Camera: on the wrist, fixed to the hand. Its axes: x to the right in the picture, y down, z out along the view.
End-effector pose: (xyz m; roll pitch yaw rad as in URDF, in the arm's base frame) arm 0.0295 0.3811 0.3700 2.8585 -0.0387 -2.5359
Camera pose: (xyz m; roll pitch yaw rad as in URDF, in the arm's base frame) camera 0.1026 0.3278 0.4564 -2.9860 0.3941 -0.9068
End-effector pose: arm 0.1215 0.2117 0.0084 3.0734 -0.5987 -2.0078
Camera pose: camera 0.2142 0.2570 0.0792 2.7139 0.1854 -0.4804
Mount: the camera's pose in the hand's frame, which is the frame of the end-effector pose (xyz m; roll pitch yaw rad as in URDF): -0.0264 -0.0576 -0.1079 0.1765 -0.1092 -1.6399
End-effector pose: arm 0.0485 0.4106 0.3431 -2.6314 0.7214 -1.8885
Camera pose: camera 0.0272 0.3535 0.4524 -2.2268 -0.3443 -0.5378
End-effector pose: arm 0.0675 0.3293 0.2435 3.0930 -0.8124 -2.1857
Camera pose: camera 0.1732 0.3702 0.2965 2.4982 0.1585 -0.6826
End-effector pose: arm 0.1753 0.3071 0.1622 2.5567 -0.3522 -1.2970
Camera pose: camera 0.2668 0.3794 0.2077 2.9129 0.6724 0.0733
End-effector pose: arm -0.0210 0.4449 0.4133 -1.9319 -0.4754 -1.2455
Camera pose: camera -0.1183 0.4813 0.4830 2.4077 -0.8621 1.1277
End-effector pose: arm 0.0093 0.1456 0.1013 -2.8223 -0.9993 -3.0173
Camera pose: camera 0.1266 0.1393 0.1443 2.2981 -0.0547 -1.2327
